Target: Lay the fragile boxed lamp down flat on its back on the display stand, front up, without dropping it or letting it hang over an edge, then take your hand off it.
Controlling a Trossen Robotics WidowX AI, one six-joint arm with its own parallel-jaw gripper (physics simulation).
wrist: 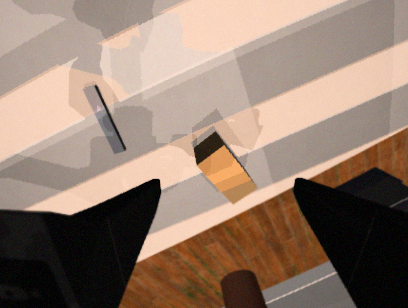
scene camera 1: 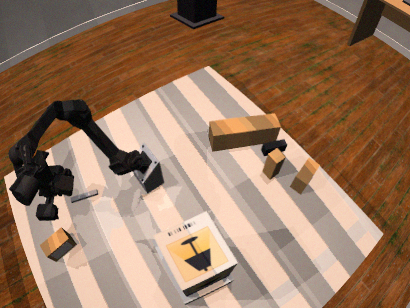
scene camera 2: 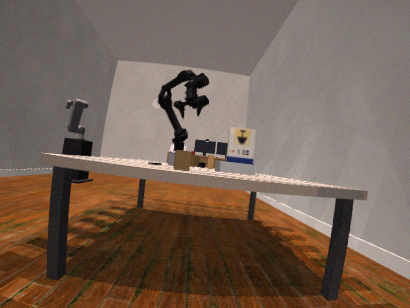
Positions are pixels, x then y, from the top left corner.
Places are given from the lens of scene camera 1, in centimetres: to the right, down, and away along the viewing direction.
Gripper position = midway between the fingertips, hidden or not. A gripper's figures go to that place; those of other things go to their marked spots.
my gripper (scene camera 1: 59,207): -46, 17, 76
boxed lamp (scene camera 1: 196,253): -2, 26, 67
